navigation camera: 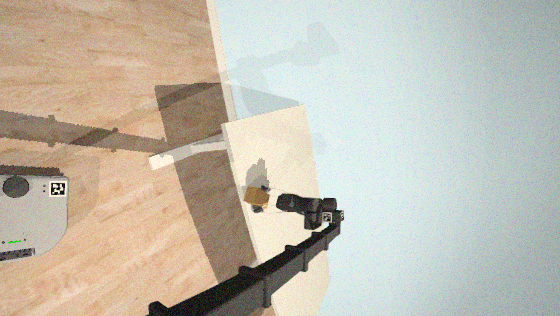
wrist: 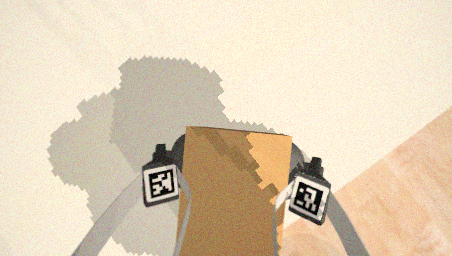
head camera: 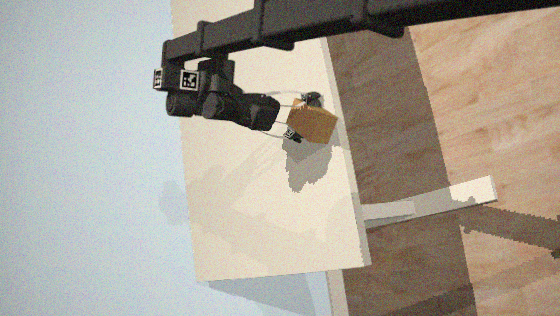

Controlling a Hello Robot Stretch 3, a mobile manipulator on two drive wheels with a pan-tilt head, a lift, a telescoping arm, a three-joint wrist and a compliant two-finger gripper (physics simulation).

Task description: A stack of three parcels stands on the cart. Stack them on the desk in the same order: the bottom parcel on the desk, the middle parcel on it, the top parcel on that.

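Pixels of known places: gripper, fingertip midpoint: (wrist: 237, 155); robot's base, link origin: (navigation camera: 16, 186).
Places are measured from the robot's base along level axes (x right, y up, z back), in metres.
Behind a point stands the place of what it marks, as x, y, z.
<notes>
An orange-brown box-shaped parcel (head camera: 312, 124) @(0.652, 0.771, 0.006) (navigation camera: 256, 197) @(0.648, 0.771, 0.008) (wrist: 230, 200) @(0.691, 0.772, 0.016) is between the fingers of my gripper (head camera: 304, 117) @(0.711, 0.724, 0.020) (navigation camera: 261, 199) @(0.711, 0.724, 0.020) (wrist: 237, 155) @(0.711, 0.724, 0.020), which is shut on it. The parcel is over the cream desk (head camera: 250, 250) @(0.915, 0.720, -0.336) (navigation camera: 282, 137) @(0.930, 0.721, -0.270) (wrist: 325, 60) @(0.761, 0.720, 0.102), close to its long floor-side edge. Its shadow falls on the desk top beside it. A small gap under the parcel seems to show, but its exact height is hard to tell. The cart and the other two parcels do not show in these views.
My dark telescoping arm (head camera: 310, 22) @(0.316, 1.075, 0.089) (navigation camera: 225, 292) @(0.190, 1.061, 0.084) reaches across the desk. A white desk foot (head camera: 472, 191) (navigation camera: 162, 161) sticks out over the wooden floor (head camera: 495, 110) @(0.637, 0.000, 0.111) (navigation camera: 75, 60) @(0.143, 0.000, -0.611). My base (navigation camera: 37, 215) @(0.066, 0.160, 0.101) stands at the left of the navigation view. A pale blue wall (head camera: 75, 150) @(1.459, 1.083, -0.131) (navigation camera: 450, 150) @(1.426, 1.580, -0.214) is behind the desk.
</notes>
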